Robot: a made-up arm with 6 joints.
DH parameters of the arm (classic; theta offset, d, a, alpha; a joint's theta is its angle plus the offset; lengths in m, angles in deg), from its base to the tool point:
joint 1: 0 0.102 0 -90
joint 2: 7.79 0 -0.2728 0
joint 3: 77.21 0 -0.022 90
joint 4: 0 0.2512 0 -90
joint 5: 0 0 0.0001 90
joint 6: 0 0.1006 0 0
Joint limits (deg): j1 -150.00..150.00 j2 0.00..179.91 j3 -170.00..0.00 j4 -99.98..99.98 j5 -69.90..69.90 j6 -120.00..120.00
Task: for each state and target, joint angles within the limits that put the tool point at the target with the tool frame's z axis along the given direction. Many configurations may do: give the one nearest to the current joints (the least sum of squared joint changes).
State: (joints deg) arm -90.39 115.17 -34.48 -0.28 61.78 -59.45
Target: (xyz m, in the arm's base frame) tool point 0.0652 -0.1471 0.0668 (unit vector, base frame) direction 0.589 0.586 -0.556
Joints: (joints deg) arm -88.36 104.89 -28.50 40.20 69.79 -59.45
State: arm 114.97 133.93 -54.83 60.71 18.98 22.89
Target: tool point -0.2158 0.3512 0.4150 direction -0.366 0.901 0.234
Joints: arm 124.47 96.03 -91.63 42.91 -17.81 22.89
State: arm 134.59 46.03 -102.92 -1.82 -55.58 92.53
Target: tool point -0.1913 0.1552 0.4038 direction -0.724 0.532 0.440
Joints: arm 139.37 61.60 -52.12 -7.59 -30.86 92.53
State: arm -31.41 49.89 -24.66 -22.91 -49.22 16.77
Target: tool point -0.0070 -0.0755 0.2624 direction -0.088 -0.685 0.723
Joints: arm -74.37 19.38 -0.97 17.56 -63.19 16.77
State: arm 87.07 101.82 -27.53 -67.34 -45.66 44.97
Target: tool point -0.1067 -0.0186 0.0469 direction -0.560 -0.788 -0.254
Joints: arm 129.69 125.64 -0.12 -95.22 -69.80 44.97
